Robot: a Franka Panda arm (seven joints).
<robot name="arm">
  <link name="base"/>
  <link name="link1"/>
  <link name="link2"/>
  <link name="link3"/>
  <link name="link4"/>
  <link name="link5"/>
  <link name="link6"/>
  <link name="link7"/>
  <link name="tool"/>
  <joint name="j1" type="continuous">
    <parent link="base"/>
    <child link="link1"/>
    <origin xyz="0 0 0.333" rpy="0 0 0"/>
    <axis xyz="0 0 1"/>
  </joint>
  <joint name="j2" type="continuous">
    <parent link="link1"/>
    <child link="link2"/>
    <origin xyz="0 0 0" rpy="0 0 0"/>
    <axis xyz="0 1 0"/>
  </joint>
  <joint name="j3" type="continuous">
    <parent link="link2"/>
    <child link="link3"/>
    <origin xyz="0 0 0.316" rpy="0 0 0"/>
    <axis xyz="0 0 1"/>
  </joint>
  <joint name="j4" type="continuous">
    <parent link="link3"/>
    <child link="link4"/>
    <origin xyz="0.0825 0 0" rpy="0 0 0"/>
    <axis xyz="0 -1 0"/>
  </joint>
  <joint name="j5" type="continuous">
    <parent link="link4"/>
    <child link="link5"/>
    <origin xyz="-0.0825 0 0.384" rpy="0 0 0"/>
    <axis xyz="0 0 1"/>
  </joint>
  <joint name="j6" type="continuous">
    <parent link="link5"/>
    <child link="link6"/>
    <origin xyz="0 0 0" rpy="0 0 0"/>
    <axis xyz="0 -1 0"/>
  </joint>
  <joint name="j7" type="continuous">
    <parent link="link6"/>
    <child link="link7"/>
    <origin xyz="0.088 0 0" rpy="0 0 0"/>
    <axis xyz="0 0 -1"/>
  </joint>
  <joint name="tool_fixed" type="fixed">
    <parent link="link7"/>
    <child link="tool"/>
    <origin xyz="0 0 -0.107" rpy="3.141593 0 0"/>
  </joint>
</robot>
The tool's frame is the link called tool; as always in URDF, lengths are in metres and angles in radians. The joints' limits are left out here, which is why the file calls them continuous.
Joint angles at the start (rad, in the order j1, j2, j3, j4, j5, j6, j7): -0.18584, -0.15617, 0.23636, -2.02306, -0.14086, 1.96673, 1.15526
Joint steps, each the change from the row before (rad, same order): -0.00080, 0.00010, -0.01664, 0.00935, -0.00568, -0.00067, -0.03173; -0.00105, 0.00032, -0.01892, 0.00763, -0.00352, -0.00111, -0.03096; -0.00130, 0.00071, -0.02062, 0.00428, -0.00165, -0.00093, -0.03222; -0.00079, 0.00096, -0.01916, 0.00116, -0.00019, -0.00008, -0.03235; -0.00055, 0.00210, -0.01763, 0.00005, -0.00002, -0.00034, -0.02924; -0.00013, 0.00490, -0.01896, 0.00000, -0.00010, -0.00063, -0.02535; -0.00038, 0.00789, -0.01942, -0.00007, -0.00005, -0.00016, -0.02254; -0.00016, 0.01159, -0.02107, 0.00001, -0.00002, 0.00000, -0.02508; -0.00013, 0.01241, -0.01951, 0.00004, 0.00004, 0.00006, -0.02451; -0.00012, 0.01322, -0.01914, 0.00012, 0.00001, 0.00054, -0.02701; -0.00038, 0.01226, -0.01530, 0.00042, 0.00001, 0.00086, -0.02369
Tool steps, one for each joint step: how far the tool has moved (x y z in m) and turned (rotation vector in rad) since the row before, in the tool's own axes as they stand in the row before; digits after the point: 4 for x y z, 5 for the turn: 0.0099, 0.0035, -0.0030, 0.00359, 0.00703, -0.01544; 0.0106, 0.0047, -0.0018, 0.00181, 0.00403, -0.01156; 0.0108, 0.0059, 0.0001, -0.00077, 0.00054, -0.01068; 0.0092, 0.0058, 0.0015, -0.00193, -0.00191, -0.01266; 0.0081, 0.0055, 0.0025, -0.00354, -0.00347, -0.01155; 0.0084, 0.0057, 0.0042, -0.00580, -0.00577, -0.00720; 0.0086, 0.0057, 0.0059, -0.00755, -0.00780, -0.00410; 0.0092, 0.0058, 0.0079, -0.00996, -0.01053, -0.00573; 0.0084, 0.0053, 0.0082, -0.01019, -0.01099, -0.00682; 0.0082, 0.0052, 0.0086, -0.01020, -0.01123, -0.00980; 0.0067, 0.0041, 0.0076, -0.00871, -0.00977, -0.00984
